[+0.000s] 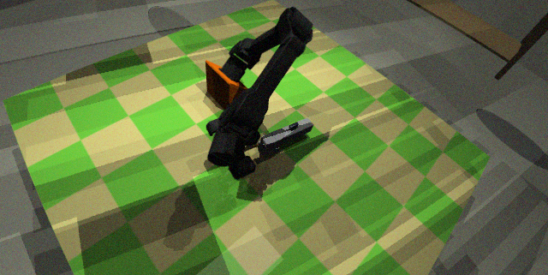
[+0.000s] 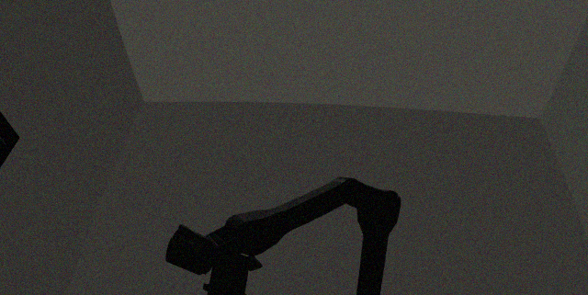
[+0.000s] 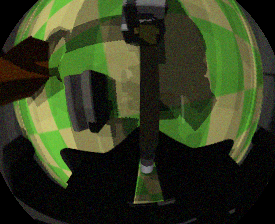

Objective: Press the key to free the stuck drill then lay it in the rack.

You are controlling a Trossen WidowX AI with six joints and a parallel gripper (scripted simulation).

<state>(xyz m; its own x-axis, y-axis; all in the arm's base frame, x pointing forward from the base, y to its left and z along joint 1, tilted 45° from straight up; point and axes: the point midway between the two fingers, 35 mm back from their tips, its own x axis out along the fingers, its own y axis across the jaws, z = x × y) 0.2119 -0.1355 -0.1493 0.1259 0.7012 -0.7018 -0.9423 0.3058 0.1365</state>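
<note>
Right now my gripper tip is 40 mm to the right of the drill, 30 mm below it and 10 mm short of it. The rest, counted from my gripper tip: grey housing block (190 mm to the left, 60 mm ahead, 10 mm above); then dark key (220 mm to the left, 70 mm ahead, 20 mm above).
</note>
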